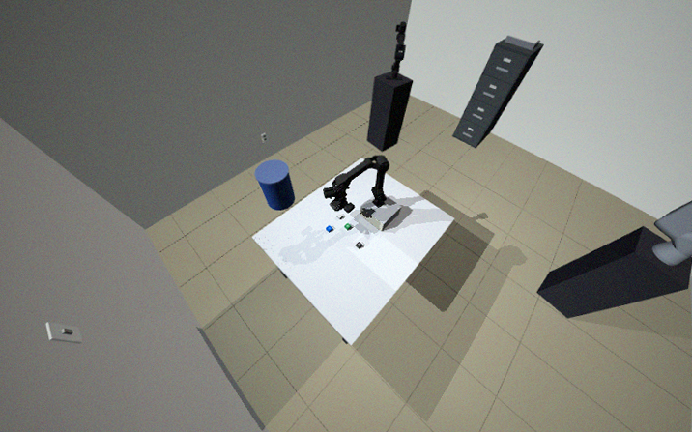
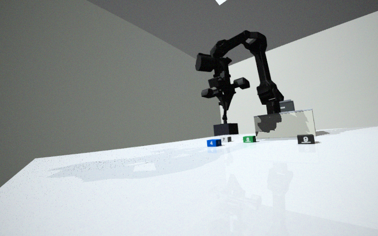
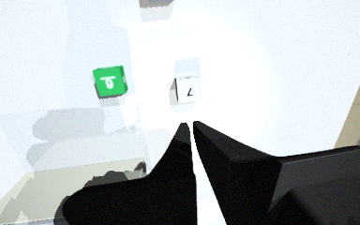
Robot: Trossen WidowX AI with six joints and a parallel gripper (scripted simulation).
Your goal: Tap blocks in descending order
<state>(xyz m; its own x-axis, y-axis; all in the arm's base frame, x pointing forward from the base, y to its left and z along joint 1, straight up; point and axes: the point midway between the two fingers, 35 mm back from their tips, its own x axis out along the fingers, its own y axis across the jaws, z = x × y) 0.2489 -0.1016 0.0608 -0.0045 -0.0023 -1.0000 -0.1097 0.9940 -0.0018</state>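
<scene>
Now: the green block 10 mm ahead of my gripper tip, 80 mm to the left of it and 110 mm below it. From my gripper tip the other things lie so: pale grey block marked 7: 10 mm behind, 20 mm to the right, 110 mm below; then black block marked 9: 40 mm ahead, 240 mm to the left, 110 mm below; then blue block marked 4: 110 mm ahead, 20 mm to the left, 110 mm below.
</scene>
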